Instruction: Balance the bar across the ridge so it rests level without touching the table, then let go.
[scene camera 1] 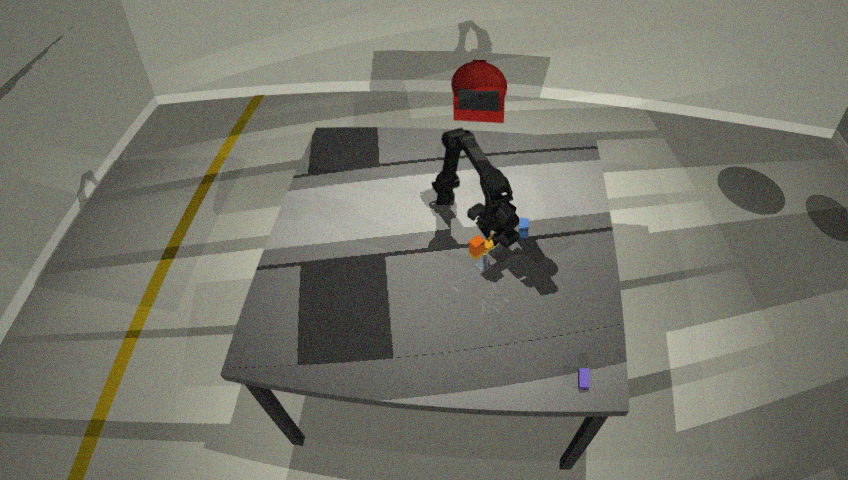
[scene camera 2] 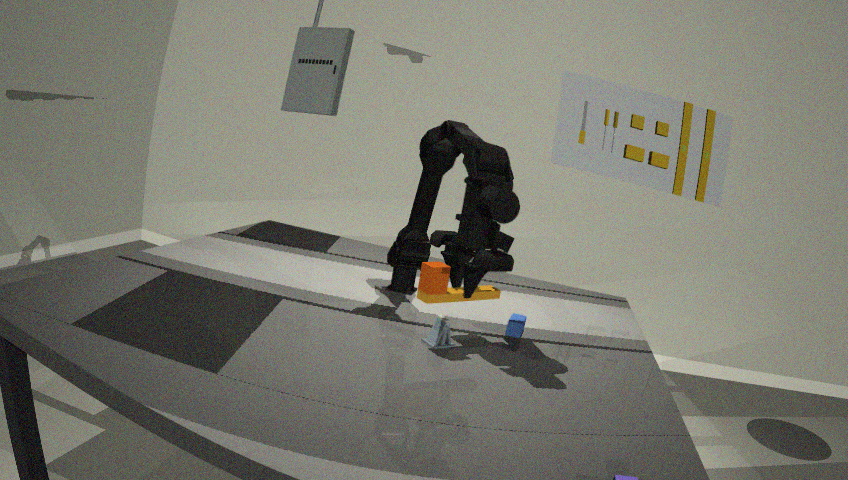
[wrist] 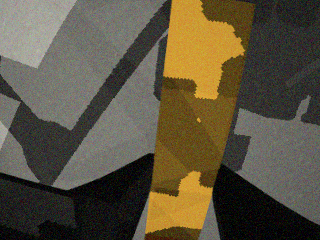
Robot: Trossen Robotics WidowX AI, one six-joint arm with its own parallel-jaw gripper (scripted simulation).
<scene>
gripper: holds a flat yellow bar (scene camera 2: pixel 433 284)
</scene>
